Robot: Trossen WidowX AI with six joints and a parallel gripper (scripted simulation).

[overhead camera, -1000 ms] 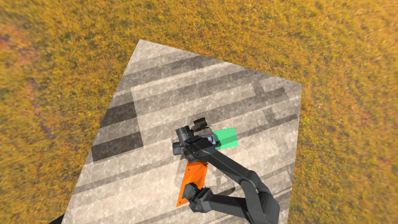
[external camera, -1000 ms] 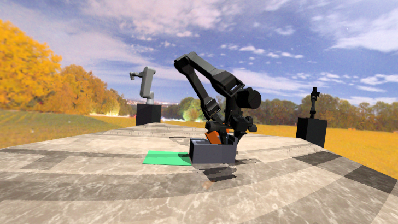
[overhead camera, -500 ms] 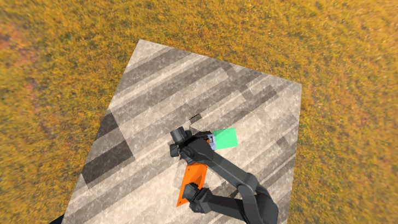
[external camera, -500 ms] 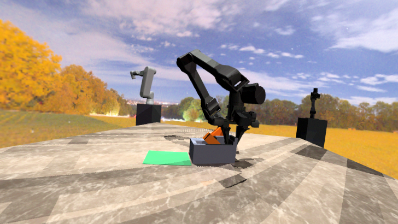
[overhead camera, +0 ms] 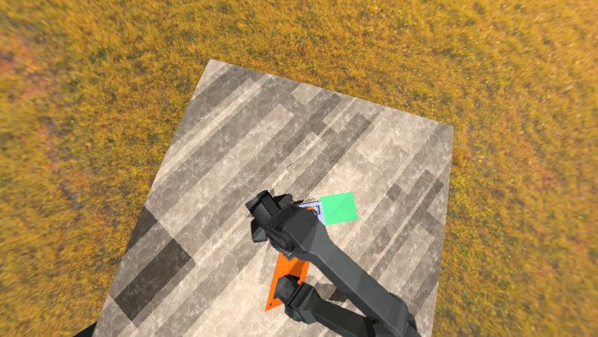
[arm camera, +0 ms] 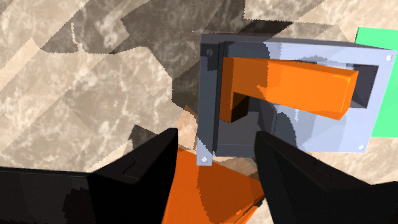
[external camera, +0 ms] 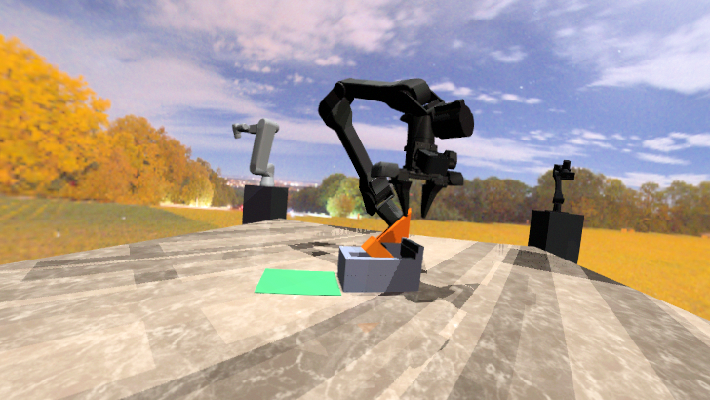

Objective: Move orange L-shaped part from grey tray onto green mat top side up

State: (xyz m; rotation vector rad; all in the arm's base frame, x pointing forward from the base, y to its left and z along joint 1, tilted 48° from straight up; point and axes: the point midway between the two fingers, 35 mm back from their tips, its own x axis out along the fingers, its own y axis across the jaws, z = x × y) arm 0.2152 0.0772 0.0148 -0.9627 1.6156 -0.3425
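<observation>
Now: gripper tip 100 mm above the orange L-shaped part, 40 mm to the left of it and 10 mm short of it.
</observation>
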